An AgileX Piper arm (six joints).
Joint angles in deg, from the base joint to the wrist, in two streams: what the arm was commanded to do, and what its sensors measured. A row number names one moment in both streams.
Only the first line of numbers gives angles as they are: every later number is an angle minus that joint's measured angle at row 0.
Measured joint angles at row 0:
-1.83 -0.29 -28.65 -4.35 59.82 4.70
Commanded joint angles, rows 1 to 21:
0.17 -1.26 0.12 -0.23 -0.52 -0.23
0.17 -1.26 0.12 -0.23 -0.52 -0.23
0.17 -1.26 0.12 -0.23 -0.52 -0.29
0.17 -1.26 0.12 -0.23 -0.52 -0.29
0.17 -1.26 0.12 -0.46 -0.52 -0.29
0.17 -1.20 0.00 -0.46 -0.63 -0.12
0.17 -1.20 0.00 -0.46 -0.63 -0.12
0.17 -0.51 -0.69 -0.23 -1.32 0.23
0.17 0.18 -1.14 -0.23 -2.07 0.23
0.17 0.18 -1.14 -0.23 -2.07 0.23
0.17 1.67 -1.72 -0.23 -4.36 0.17
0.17 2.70 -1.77 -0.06 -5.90 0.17
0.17 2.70 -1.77 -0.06 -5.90 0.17
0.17 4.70 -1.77 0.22 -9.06 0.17
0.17 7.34 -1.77 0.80 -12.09 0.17
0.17 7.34 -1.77 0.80 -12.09 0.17
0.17 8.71 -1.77 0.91 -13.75 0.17
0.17 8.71 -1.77 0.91 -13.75 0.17
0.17 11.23 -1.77 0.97 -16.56 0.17
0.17 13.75 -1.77 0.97 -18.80 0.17
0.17 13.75 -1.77 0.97 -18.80 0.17
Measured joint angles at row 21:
0.00 10.95 -1.32 0.97 -14.50 0.00
